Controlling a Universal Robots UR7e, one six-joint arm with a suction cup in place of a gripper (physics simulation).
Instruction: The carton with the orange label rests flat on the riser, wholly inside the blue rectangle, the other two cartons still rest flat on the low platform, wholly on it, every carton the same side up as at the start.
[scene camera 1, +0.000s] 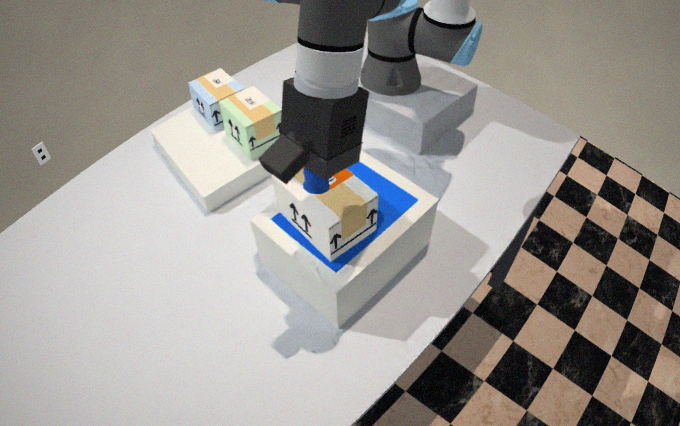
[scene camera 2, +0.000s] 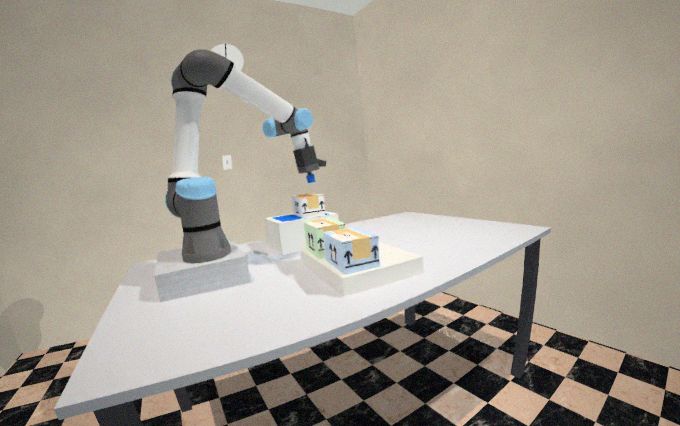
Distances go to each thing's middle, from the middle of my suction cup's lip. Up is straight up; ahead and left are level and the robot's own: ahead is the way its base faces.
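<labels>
My suction cup is 20 cm above the riser (scene camera 1: 338, 289), and I see it 8 cm past the riser and 2 cm to the left of it as well. As for the low platform (scene camera 1: 213, 167), it is 44 cm to the right of my suction cup, 9 cm behind it and 24 cm below it.
</labels>
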